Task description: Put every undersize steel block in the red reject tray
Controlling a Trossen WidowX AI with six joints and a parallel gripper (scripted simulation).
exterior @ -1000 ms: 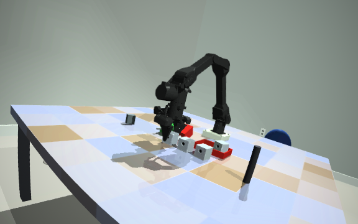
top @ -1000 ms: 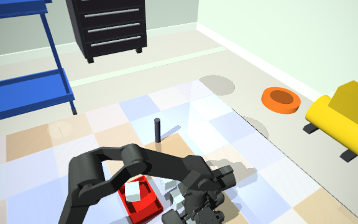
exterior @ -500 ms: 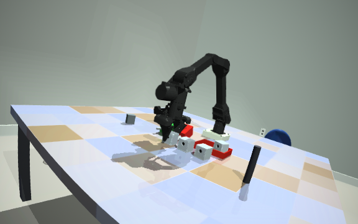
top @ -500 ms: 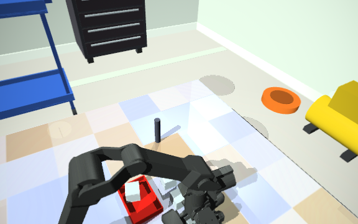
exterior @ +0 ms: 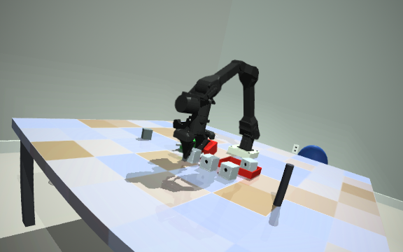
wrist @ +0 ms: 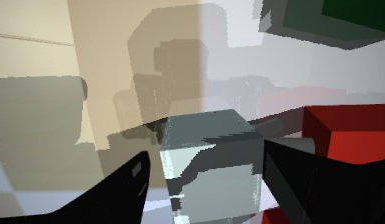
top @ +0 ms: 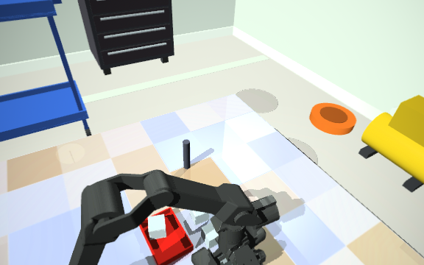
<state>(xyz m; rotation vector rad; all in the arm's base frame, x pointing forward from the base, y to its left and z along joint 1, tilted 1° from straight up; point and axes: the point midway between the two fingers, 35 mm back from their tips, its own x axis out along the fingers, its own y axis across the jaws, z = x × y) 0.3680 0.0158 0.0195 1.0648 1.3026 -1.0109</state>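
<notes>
Right now my gripper tip is 130 mm to the right of the red reject tray and 130 mm past it. Round my gripper tip: green GO gauge: 120 mm to the right, 80 mm behind, 10 mm above.
</notes>
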